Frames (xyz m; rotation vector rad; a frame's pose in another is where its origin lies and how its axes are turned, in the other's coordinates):
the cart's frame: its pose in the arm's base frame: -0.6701 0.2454 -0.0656 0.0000 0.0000 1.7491
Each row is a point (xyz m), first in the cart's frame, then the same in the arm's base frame.
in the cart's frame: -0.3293 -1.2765 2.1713
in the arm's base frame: 0.6446 0.1477 2.1057
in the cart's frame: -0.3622 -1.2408 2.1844
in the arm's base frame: 0.6153 0.1090 2.1188
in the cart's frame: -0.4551 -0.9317 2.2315
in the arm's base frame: 0.3275 -0.0372 2.1659
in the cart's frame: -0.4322 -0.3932 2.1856
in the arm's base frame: -0.2065 -0.1102 2.1200
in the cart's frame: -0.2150 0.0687 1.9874
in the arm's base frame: -0.6996 0.0216 1.9218
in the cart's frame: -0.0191 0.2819 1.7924
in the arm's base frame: -0.9441 0.1766 1.7268
